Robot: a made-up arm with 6 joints.
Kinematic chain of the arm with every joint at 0, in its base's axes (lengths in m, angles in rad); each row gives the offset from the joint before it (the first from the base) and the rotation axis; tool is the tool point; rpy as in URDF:
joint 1: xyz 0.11 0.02 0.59 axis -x
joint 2: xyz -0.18 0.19 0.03 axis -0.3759 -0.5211 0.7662
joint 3: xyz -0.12 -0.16 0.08 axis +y
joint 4: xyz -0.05 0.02 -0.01 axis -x
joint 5: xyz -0.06 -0.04 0 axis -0.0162 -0.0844 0.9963
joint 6: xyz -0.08 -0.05 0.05 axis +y
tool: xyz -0.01 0.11 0 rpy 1.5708 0 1.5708
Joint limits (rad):
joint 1: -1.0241..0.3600
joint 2: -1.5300..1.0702
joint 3: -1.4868..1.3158
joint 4: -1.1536..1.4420
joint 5: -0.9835..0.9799
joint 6: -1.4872..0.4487
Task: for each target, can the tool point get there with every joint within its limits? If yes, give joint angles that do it. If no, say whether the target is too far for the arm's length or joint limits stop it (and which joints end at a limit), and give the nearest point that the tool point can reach.
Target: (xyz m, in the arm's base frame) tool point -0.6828 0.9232 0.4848
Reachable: no: too far | nearest point -0.3420 0.4114 0.6425 | short by 0.635 m
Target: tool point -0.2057 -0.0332 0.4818
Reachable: yes | joints -0.5267 0.5178 -0.9984 -0.0621 0.6841 -0.6152
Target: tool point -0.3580 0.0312 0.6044
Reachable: yes | joints 0.1196 0.3157 -0.4005 0.7460 0.1875 -0.1348
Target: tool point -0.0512 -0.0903 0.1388
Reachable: no: joint limits stop it (at a limit: joint 1, joint 5) | nearest point -0.0904 -0.0759 0.4388 | short by 0.303 m
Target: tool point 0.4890 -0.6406 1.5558
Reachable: no: too far | nearest point -0.1686 -0.2166 0.9611 | short by 0.983 m
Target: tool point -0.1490 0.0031 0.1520
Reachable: no: joint limits stop it (at a limit: joint 1, joint 5) | nearest point -0.1429 -0.0310 0.4376 | short by 0.288 m
